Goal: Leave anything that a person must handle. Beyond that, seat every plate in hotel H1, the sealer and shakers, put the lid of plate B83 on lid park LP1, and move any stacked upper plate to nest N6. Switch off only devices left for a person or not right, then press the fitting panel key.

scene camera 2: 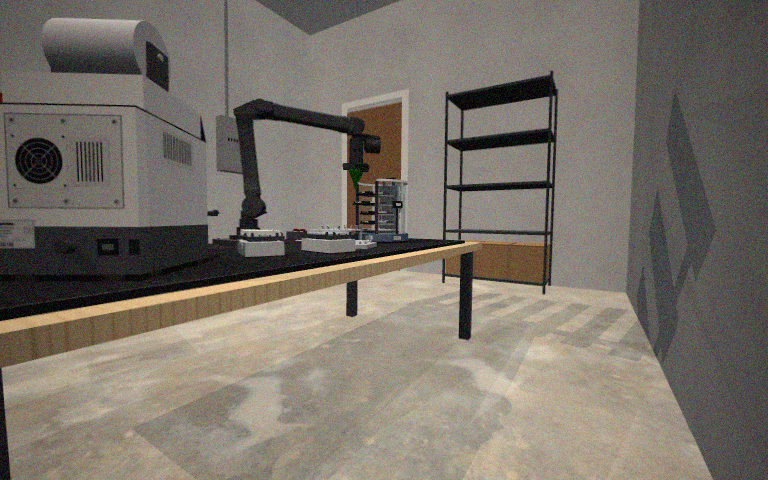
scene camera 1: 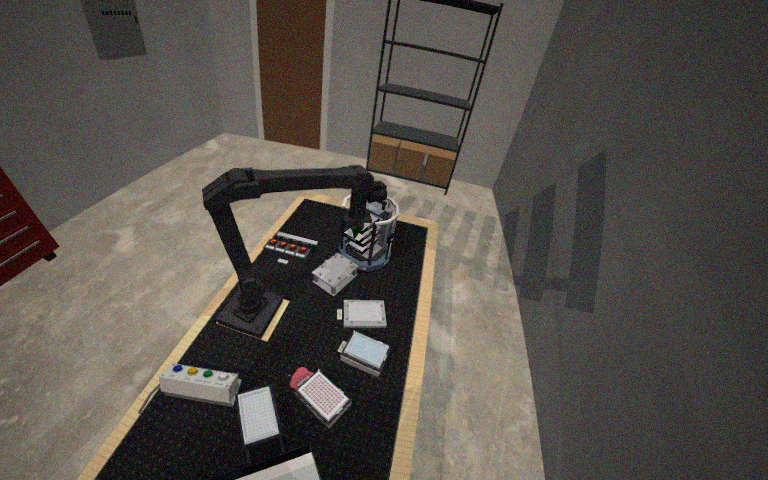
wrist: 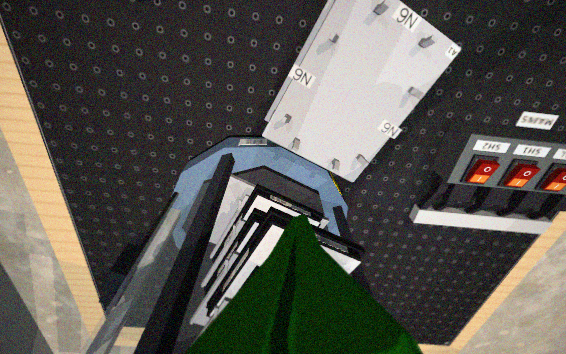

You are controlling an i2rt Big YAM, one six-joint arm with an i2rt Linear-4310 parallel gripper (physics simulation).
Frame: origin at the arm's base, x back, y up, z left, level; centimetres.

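Seen in the pictures: gripper, fingertip midpoint: [scene camera 2: 355,188] [scene camera 1: 354,237] [wrist: 301,225]; arm's base, origin of the base link: [scene camera 1: 251,307].
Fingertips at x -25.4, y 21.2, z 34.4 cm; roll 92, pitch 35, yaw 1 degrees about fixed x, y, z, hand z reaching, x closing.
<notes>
Offsets run from my fingertips to a thing's top centre. "spot": to the spot under its first point.
My gripper [scene camera 1: 355,233] [scene camera 2: 356,185] [wrist: 301,225] has green fingers, shut and empty. It points down above the open front of hotel H1 @[dx +0.8, dy +6.2, dz +17.1 cm] [scene camera 1: 380,265] [scene camera 2: 390,237] [wrist: 300,161], a round tower with a blue base and several stacked dark-edged levels. Nest N6 @[dx +5.5, dy -15.5, dz -3.7 cm] [scene camera 1: 334,273] [wrist: 360,90] is white and bare beside it. A red-dotted plate @[dx -15.6, dy -16.1, dz -51.0 cm] [scene camera 1: 323,397] sits on a device beside a pink object @[spot: dx -5.0, dy -23.0, dz -47.3 cm] [scene camera 1: 300,376]. A pale blue plate @[dx -21.0, dy -16.1, dz -31.2 cm] [scene camera 1: 368,348] sits on another device. A white grid plate @[dx -4.2, dy -9.6, dz -65.2 cm] [scene camera 1: 258,416] lies before the sealer-like machine @[dx -23.2, dy +22.5, dz -83.2 cm] [scene camera 1: 291,470] [scene camera 2: 169,192]. Plate labels are unreadable.
A switch strip [scene camera 1: 288,247] [wrist: 522,172] has red rockers with orange lower halves, some labelled SH1 and SH2. A key panel @[dx +19.5, dy -14.7, dz -65.7 cm] [scene camera 1: 198,388] has blue, yellow, green and white keys. A white tray @[dx -13.6, dy -20.6, dz -14.9 cm] [scene camera 1: 364,313] stands between N6 and the blue plate. The hotel's dark post @[spot: dx -4.7, dy -2.6, dz +7.1 cm] [wrist: 192,265] rises close beside the fingers.
</notes>
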